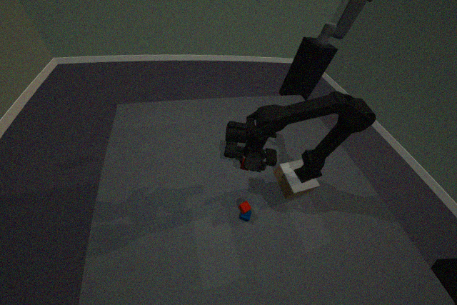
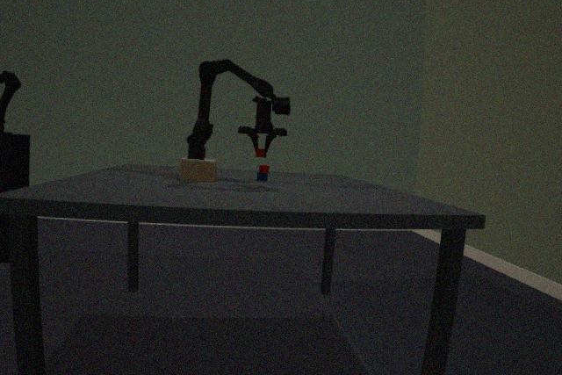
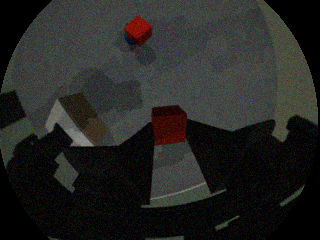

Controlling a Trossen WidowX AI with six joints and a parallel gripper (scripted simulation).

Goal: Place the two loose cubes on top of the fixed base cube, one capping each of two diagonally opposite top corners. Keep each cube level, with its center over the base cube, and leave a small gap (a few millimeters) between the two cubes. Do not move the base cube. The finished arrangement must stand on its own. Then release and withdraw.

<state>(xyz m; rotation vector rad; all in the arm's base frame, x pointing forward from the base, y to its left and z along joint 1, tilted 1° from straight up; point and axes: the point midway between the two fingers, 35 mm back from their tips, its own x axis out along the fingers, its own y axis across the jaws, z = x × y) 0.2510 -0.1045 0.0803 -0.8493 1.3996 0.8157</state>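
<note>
My gripper tip is 4 cm short of the blue cube, 16 cm to the right of it and 11 cm above it.
</note>
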